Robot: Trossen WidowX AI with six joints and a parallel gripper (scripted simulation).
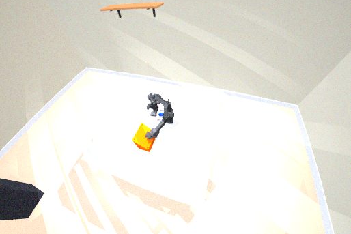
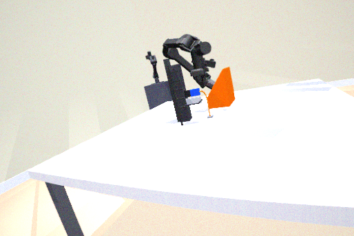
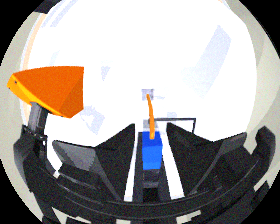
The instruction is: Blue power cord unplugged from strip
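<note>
The blue plug lies 10 mm ahead of my gripper tip, 70 mm to the right of it and 10 mm below it. The rest, counted from my gripper tip: power strip 20 mm ahead, 140 mm to the right, 10 mm below.
</note>
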